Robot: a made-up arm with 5 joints.
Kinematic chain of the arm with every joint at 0, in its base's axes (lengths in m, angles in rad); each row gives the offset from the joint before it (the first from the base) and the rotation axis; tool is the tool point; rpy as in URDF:
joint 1: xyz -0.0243 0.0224 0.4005 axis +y
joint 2: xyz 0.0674 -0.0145 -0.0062 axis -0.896 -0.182 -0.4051
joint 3: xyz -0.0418 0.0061 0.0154 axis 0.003 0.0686 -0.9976
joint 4: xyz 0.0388 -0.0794 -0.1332 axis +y
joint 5: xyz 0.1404 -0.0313 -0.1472 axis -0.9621 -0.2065 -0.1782
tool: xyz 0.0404 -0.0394 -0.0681 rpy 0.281 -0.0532 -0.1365
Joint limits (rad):
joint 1: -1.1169..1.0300
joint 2: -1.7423..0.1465
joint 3: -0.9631..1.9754
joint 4: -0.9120..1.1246
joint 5: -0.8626..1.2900
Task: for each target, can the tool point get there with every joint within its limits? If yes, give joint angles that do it. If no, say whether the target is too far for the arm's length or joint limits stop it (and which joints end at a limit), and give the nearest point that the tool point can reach.
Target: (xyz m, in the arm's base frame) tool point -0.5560 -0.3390 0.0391
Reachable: no: too far | nearest point -0.3366 -0.1972 0.1757 | short by 0.295 m
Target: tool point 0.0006 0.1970 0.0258
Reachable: yes | joints -0.2466 -1.0238 0.4376 0.5678 -0.0658
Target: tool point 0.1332 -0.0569 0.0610
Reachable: yes | joints -0.1357 -0.9924 0.8121 -0.6216 0.7370
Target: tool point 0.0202 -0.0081 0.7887
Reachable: no: joint limits stop it (at a limit: joint 1, joint 2, joint 4, joint 5) | nearest point 0.1575 -0.0149 0.6814 | short by 0.174 m
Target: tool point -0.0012 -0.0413 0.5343
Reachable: no: joint limits stop it (at a limit: joint 1, joint 2, joint 4, joint 5) | nearest point 0.1338 -0.1389 0.6482 | short by 0.202 m
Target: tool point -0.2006 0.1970 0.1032
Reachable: yes | joints 0.7007 -1.3168 0.4461 0.0471 0.8967
